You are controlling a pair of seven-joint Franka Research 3 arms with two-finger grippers.
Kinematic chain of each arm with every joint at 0, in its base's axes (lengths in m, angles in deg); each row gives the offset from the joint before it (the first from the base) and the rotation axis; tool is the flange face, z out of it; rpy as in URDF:
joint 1: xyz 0 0 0.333 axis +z
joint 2: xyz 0 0 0 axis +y
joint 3: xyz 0 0 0.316 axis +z
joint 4: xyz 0.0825 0 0 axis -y
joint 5: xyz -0.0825 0 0.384 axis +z
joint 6: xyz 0 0 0 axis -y
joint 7: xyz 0.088 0 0 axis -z
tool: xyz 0 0 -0.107 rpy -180 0 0
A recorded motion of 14 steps. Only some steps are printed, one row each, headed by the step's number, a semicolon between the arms.
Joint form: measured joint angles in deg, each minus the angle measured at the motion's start. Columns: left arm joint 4, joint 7, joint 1, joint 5, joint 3, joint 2, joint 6; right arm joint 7, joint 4, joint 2, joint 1, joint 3, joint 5, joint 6.
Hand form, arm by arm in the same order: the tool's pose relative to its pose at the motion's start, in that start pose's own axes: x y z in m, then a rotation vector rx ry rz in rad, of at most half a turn. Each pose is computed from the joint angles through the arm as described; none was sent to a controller.
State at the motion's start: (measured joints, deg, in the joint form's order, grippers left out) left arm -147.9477 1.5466 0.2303 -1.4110 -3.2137 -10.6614 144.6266; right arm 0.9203 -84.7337 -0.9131 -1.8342 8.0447 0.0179 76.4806
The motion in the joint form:
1: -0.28 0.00 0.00 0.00 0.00 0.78 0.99; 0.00 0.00 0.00 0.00 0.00 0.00 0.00
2: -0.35 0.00 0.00 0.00 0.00 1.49 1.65; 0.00 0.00 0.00 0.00 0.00 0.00 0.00
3: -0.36 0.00 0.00 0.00 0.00 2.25 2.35; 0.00 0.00 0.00 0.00 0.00 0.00 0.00
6: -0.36 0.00 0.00 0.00 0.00 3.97 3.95; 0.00 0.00 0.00 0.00 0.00 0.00 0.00
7: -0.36 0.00 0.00 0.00 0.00 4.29 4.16; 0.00 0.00 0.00 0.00 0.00 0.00 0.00
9: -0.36 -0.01 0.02 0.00 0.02 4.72 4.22; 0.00 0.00 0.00 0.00 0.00 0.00 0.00
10: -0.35 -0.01 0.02 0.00 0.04 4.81 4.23; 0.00 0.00 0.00 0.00 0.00 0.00 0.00
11: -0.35 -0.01 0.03 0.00 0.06 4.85 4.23; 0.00 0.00 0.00 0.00 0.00 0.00 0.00
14: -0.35 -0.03 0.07 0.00 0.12 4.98 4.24; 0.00 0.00 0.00 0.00 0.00 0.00 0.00
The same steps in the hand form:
1: -0.0007 -0.0001 0.0063 -0.0004 -0.0012 -0.0002; 0.0000 0.0000 0.0000 0.0000 0.0000 0.0000
2: -0.0007 -0.0001 0.0112 -0.0009 -0.0033 -0.0004; 0.0000 0.0000 0.0000 0.0000 0.0000 0.0000
3: -0.0003 -0.0002 0.0160 -0.0014 -0.0045 -0.0005; 0.0000 0.0000 0.0000 0.0000 0.0000 0.0000
6: 0.0004 -0.0003 0.0268 -0.0025 -0.0065 -0.0009; 0.0000 0.0000 0.0000 0.0000 0.0000 0.0000
7: 0.0004 -0.0003 0.0290 -0.0028 -0.0084 -0.0010; 0.0000 0.0000 0.0000 0.0000 0.0000 0.0000
9: -0.0001 -0.0006 0.0322 -0.0031 -0.0149 -0.0020; 0.0000 0.0000 0.0000 0.0000 0.0000 0.0000
10: -0.0002 -0.0008 0.0328 -0.0032 -0.0161 -0.0023; 0.0000 0.0000 0.0000 0.0000 0.0000 0.0000
11: -0.0002 -0.0010 0.0331 -0.0032 -0.0168 -0.0029; 0.0000 0.0000 0.0000 0.0000 0.0000 0.0000
14: -0.0004 -0.0018 0.0341 -0.0033 -0.0188 -0.0050; 0.0000 0.0000 0.0000 0.0000 0.0000 0.0000

